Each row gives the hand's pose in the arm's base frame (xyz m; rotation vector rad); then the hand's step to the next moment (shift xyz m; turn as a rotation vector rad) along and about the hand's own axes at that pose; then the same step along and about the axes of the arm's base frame.
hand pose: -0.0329 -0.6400 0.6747 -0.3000 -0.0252 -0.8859
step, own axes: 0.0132 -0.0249 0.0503 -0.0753 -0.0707 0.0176
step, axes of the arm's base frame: -0.0056 -0.0113 0.0563 -0.1002 0.0199 0.0234
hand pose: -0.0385 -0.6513 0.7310 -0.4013 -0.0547 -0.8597
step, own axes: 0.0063 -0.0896 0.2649 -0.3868 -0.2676 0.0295
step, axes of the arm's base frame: -0.0328 0.0400 0.2749 -0.4501 0.1356 0.0334
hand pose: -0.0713 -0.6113 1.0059 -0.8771 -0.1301 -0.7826
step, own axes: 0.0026 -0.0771 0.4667 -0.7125 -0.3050 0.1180
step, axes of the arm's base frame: 0.0456 0.3103 0.3541 -0.6915 0.3689 -0.0175
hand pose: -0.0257 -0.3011 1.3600 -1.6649 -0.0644 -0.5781
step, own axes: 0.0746 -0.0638 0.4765 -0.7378 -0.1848 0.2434
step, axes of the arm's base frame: 0.2004 0.4395 0.0581 -0.6282 0.4712 -0.1454
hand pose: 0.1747 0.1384 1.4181 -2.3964 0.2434 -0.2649
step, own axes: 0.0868 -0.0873 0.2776 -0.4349 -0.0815 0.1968
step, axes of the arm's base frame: 0.1633 0.2182 -0.1340 -0.3595 0.2912 -0.1431
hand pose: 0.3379 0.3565 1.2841 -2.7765 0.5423 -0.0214
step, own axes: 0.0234 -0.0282 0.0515 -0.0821 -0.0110 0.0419
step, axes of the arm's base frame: 0.0358 0.0316 -0.0414 -0.0691 0.0525 -0.0329
